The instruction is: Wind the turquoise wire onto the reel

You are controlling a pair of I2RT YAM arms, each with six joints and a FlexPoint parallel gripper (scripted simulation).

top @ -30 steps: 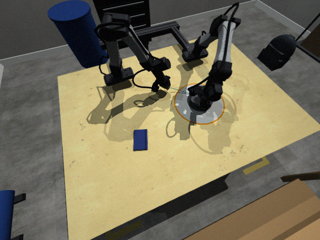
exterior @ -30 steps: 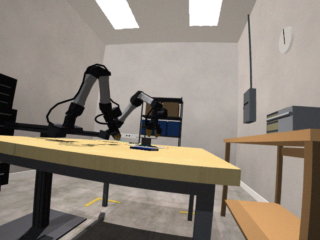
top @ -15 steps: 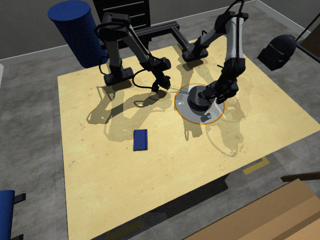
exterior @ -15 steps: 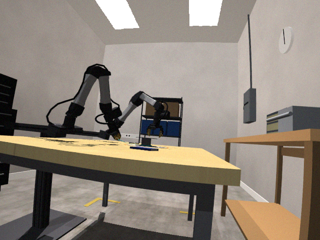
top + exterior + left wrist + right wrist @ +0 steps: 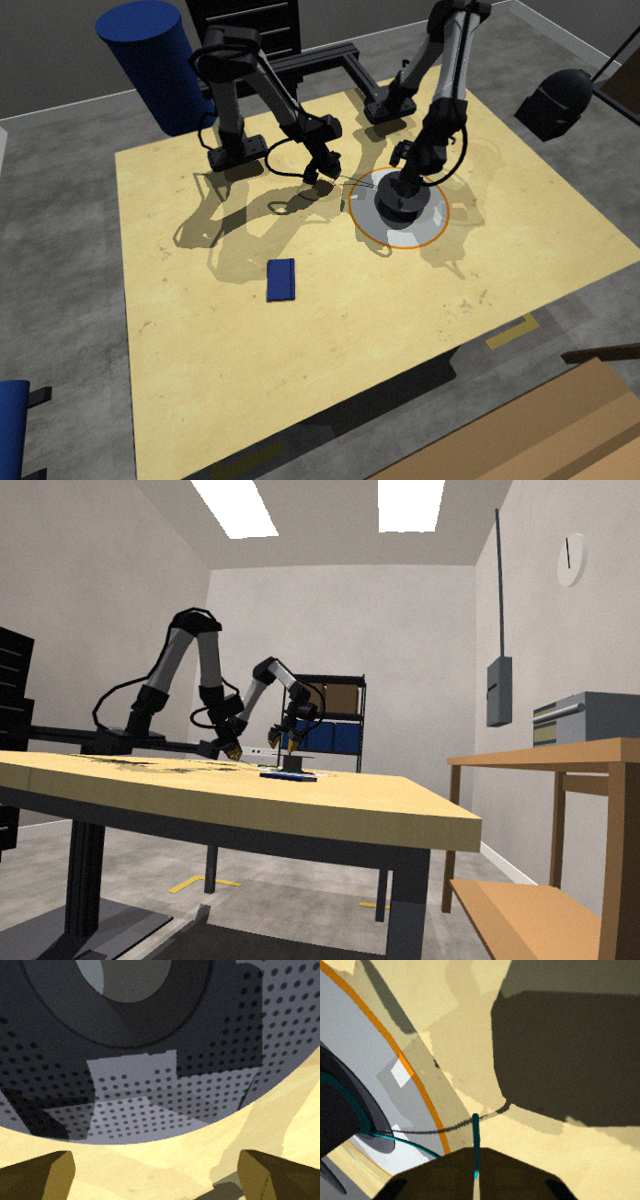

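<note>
Right now the dark grey reel is 60 mm below my left hand, 60 mm ahead of it and 40 mm to the right of it. Also, from my left hand: black hex key (290 mm to the left, 140 mm behind, 80 mm below); then blue notebook (510 mm to the right, 180 mm ahead, 80 mm below); then orange painted ring (90 mm below, 70 mm ahead, 50 mm to the right).
</note>
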